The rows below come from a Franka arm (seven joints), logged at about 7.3 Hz.
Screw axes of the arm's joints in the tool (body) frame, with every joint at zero. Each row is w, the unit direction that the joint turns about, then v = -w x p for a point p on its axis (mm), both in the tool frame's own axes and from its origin. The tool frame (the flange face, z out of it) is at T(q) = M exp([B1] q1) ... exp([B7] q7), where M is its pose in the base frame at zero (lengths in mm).
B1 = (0, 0, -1, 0.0, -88.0, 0.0)
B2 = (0, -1, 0, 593.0, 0.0, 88.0)
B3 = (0, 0, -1, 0.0, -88.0, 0.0)
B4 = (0, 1, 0, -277.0, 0.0, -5.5)
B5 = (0, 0, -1, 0.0, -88.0, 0.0)
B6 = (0, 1, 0, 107.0, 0.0, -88.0)
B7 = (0, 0, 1, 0.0, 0.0, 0.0)
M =
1 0 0 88.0
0 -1 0 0.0
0 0 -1 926.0
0 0 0 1
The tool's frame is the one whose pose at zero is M.
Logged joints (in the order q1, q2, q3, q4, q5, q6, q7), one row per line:
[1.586, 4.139, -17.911, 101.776, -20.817, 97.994, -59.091]
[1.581, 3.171, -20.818, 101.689, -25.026, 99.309, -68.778]
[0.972, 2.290, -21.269, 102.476, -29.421, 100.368, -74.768]
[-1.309, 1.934, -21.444, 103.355, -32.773, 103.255, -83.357]
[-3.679, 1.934, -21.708, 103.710, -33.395, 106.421, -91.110]
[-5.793, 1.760, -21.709, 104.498, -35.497, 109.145, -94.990]
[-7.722, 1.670, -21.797, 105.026, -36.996, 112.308, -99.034]
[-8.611, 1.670, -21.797, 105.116, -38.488, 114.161, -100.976]
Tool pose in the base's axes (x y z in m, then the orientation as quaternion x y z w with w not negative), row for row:
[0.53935, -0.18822, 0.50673, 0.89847, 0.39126, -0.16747, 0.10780]
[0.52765, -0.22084, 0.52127, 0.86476, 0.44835, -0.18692, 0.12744]
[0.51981, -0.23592, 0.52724, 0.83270, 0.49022, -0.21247, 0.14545]
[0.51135, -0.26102, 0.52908, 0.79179, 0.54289, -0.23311, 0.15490]
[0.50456, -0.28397, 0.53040, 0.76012, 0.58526, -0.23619, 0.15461]
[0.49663, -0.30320, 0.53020, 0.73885, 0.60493, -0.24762, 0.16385]
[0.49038, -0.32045, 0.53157, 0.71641, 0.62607, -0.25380, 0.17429]
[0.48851, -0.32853, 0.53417, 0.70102, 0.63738, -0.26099, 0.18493]
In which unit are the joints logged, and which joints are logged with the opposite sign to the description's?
The joints are logged in degrees. Opposite sign: q4.
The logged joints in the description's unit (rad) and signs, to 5 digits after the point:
[0.02768, 0.07224, -0.31261, -1.77633, -0.36333, 1.71032, -1.03133]
[0.02759, 0.05534, -0.36334, -1.77481, -0.43679, 1.73327, -1.20040]
[0.01696, 0.03997, -0.37121, -1.78854, -0.51349, 1.75175, -1.30495]
[-0.02285, 0.03375, -0.37427, -1.80389, -0.57200, 1.80214, -1.45485]
[-0.06421, 0.03375, -0.37888, -1.81008, -0.58285, 1.85740, -1.59017]
[-0.10111, 0.03072, -0.37889, -1.82383, -0.61954, 1.90494, -1.65789]
[-0.13477, 0.02915, -0.38043, -1.83305, -0.64570, 1.96014, -1.72847]
[-0.15029, 0.02915, -0.38043, -1.83462, -0.67174, 1.99249, -1.76236]

